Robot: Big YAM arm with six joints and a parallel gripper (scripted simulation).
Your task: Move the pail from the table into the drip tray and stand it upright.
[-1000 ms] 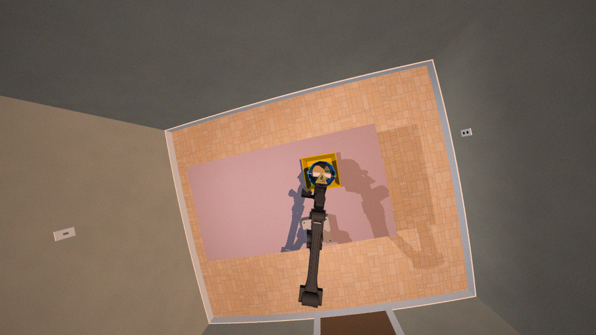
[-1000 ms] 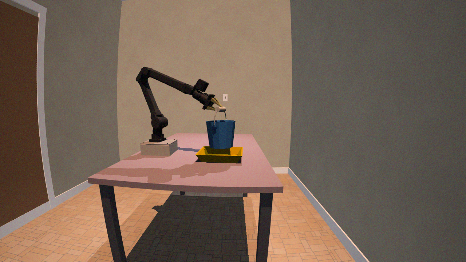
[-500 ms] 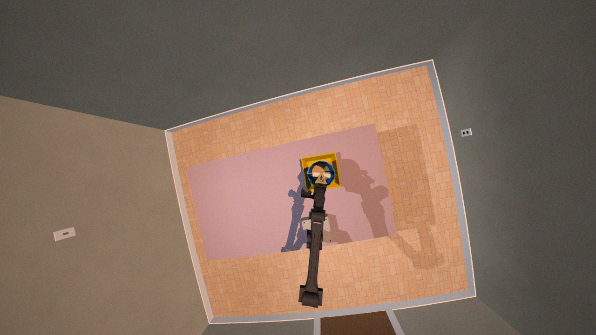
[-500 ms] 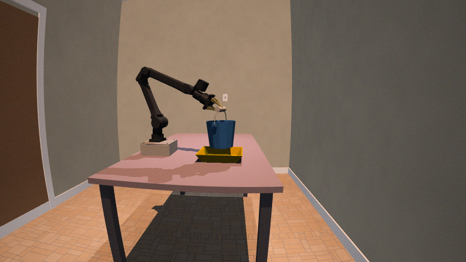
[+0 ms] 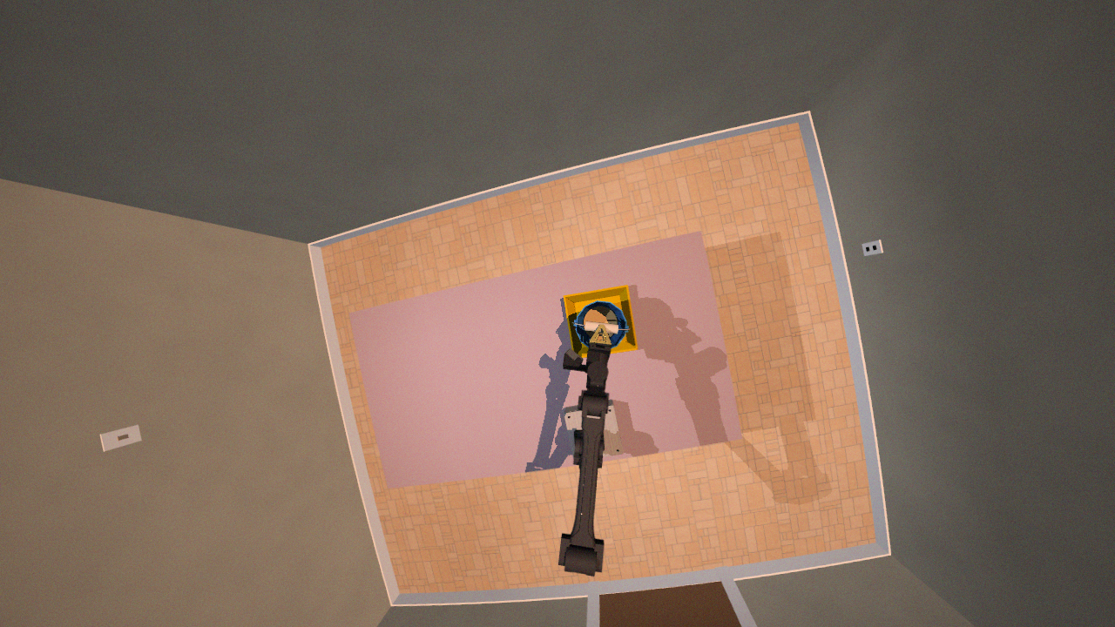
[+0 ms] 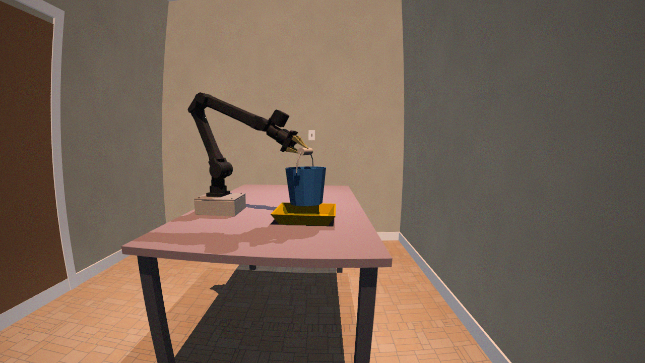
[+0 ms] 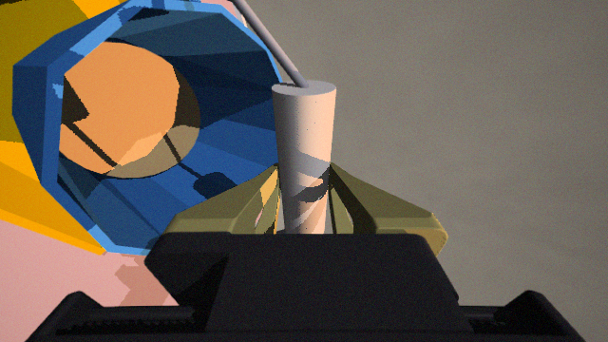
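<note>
My hand is 100 mm above the blue pail and 10 mm short of it. The rest, counted from my hand: yellow drip tray (290 mm below, 10 mm ahead); pail handle (30 mm below).
</note>
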